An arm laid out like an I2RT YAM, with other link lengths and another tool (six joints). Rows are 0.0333 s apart.
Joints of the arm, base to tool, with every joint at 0 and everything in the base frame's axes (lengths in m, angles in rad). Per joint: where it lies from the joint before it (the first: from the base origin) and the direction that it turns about. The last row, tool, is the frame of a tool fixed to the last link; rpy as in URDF.
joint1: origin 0 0 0.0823 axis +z
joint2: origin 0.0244 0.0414 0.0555 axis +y
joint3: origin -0.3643 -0.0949 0 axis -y
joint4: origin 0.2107 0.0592 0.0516 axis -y
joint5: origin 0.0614 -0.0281 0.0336 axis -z
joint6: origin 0.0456 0 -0.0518 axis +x
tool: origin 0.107 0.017 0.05 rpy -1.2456 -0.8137 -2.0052
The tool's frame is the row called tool.
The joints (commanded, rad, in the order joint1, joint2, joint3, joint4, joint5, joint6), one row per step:
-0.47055 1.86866 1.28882 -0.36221 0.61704 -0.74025
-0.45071 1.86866 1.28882 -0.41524 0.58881 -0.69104
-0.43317 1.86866 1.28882 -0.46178 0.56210 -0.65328
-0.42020 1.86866 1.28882 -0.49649 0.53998 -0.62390
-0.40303 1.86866 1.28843 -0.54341 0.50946 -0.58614
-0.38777 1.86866 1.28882 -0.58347 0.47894 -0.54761
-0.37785 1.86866 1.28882 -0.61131 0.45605 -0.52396
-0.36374 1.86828 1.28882 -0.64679 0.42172 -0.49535
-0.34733 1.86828 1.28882 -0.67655 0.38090 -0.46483
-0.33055 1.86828 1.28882 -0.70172 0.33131 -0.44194
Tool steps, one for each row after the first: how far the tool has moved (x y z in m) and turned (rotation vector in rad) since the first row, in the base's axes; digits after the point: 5 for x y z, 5 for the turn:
0.00065 0.01351 -0.00602 0.05257 0.00195 0.00242
0.00068 0.02586 -0.01131 0.09926 0.00867 0.00688
0.00047 0.03526 -0.01510 0.13598 0.01318 0.00879
-0.00053 0.04802 -0.02017 0.18588 0.02228 0.01037
-0.00115 0.05941 -0.02396 0.23277 0.02539 0.00760
-0.00201 0.06742 -0.02667 0.26633 0.03018 0.00665
-0.00289 0.07896 -0.02995 0.31311 0.03671 0.00855
-0.00226 0.09181 -0.03271 0.36398 0.03712 0.01249
-0.00082 0.10610 -0.03513 0.42014 0.03719 0.02480

